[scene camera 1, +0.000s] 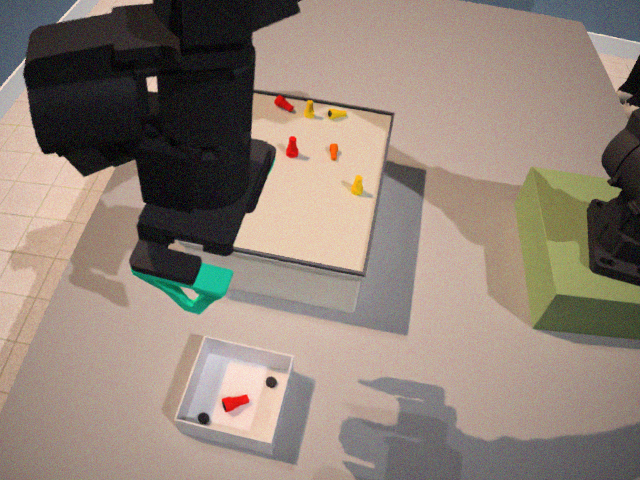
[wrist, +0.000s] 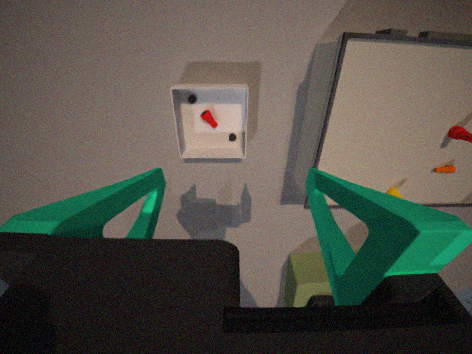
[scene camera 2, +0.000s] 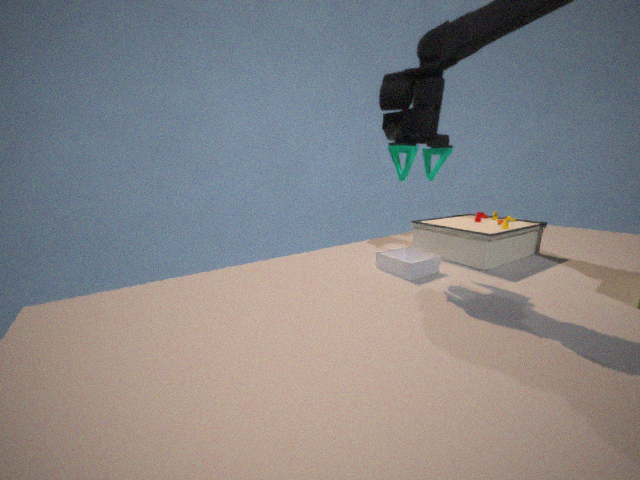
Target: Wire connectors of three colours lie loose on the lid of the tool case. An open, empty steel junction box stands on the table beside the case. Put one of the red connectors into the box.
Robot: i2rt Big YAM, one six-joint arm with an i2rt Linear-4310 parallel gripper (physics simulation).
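Places are measured from the arm's base along level axes (x right, y ahead, z up), in centimetres.
Pixels of known places: gripper, between the fingertips: (scene camera 1: 211,262) (wrist: 235,176) (scene camera 2: 416,180); arm's base, origin of its link: (scene camera 1: 618,245) (wrist: 329,304).
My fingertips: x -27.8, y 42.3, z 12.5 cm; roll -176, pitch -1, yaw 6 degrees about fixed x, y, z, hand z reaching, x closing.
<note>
For each thing: its top centre in the pictures, then the offset to it from my fingertips. "spot": a spot on its surface instead.
- junction box, centre of its top: (scene camera 1: 235,387) (wrist: 211,125) (scene camera 2: 407,253) dy -2.2, dx -3.1, dz -16.7 cm
- tool case lid, a spot on its surface: (scene camera 1: 305,222) spot: dy -3.2, dx +17.1, dz -12.0 cm
- orange connector, centre of its top: (scene camera 1: 334,148) (wrist: 448,172) dy -3.1, dx +29.7, dz -10.7 cm
A red connector (scene camera 1: 235,402) (wrist: 209,119) lies on its side on the floor of the junction box (scene camera 1: 275,445) (scene camera 2: 407,268) (wrist: 214,154), between two black round spots. My gripper (scene camera 2: 416,179) (wrist: 235,176) is open with nothing between its green fingers, high above the table. In scene camera 1 one finger shows and the arm hides the other. On the tool case lid (scene camera 1: 305,222) (scene camera 2: 449,222) (wrist: 385,100), a red connector (scene camera 1: 292,147) (wrist: 459,133) stands upright and another red connector (scene camera 1: 283,103) lies near the back edge.
Also on the lid are an orange connector (scene camera 1: 333,151) (wrist: 444,169) and yellow connectors, one of them (scene camera 1: 357,185) (scene camera 2: 506,222) (wrist: 394,193) near the right edge. A green box-shaped base (scene camera 1: 532,248) (wrist: 307,270) stands to the right, under a black arm part. The case stands taller than the junction box.
</note>
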